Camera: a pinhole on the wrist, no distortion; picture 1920 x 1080 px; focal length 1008.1 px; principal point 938.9 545.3 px. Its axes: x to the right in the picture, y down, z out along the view. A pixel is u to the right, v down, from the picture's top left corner.
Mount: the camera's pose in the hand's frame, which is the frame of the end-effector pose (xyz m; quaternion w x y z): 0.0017 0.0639 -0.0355 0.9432 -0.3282 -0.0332 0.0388
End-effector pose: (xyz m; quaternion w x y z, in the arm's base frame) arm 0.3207 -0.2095 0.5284 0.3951 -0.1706 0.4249 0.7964
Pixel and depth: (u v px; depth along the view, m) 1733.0 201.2 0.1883
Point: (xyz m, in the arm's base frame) 0.1338 -0.0630 0.6151
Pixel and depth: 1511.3 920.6 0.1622
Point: 0.1063 -0.1981 0.6347
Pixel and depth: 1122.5 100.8 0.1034
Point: 0.2442 -0.1731 0.6142
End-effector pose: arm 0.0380 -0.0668 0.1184 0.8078 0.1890 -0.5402 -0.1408
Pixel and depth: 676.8 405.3 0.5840
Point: -0.4597 0.2544 0.2764
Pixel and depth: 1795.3 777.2 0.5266
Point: -0.0956 0.1817 0.7915
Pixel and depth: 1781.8 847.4 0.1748
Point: 0.0232 0.0675 0.3533
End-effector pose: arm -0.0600 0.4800 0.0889 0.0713 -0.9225 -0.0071 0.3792
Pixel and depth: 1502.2 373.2 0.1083
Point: -0.0712 0.3708 -0.0093
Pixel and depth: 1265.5 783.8 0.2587
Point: -0.1218 0.2243 -0.0833
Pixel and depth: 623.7 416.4 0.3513
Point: -0.3511 0.2715 -0.0329
